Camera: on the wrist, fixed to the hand. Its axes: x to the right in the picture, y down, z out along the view.
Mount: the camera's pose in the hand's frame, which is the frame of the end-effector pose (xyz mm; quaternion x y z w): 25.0 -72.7 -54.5 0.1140 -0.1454 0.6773 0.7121
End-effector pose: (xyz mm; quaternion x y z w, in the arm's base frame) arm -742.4 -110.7 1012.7 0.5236 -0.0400 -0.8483 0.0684
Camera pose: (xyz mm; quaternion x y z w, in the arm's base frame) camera -710.1 -42.7 956.0 0.2302 -0.4898 -0.6293 0.5578
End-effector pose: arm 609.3 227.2 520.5 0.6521 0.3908 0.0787 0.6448
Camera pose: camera 563.6 275.0 453.4 0.8140 -0.2482 0.3534 0.3884
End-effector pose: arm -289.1 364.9 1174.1 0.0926 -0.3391 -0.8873 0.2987
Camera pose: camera -323.2 363.3 1086.3 -0.2587 -0.4488 -0.4043 0.7538
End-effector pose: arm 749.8 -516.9 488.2 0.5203 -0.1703 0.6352 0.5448
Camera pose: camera 790.5 -436.0 462.0 -0.4096 0.4805 -0.7651 0.1263
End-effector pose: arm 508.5 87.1 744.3 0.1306 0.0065 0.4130 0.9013
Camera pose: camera 572.5 72.9 676.6 0.2602 -0.1678 0.8848 0.3482
